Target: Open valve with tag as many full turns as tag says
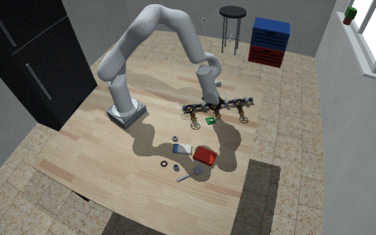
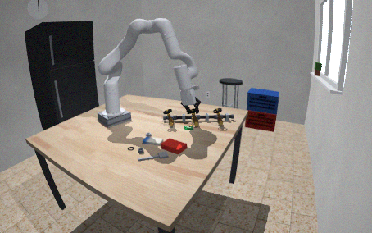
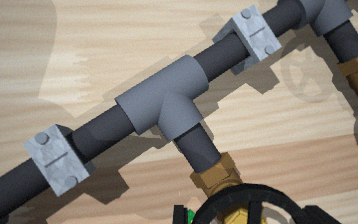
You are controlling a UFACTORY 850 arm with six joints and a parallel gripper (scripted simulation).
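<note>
My gripper is now 10 cm above the green tag, 5 cm to the left of it and 3 cm past it. The rest, counted from my hand: grey scraper (44 cm to the right, 10 cm below, 6 cm behind); red box (33 cm to the right, 9 cm below, 1 cm behind); white block (30 cm to the right, 15 cm behind, 10 cm below).
</note>
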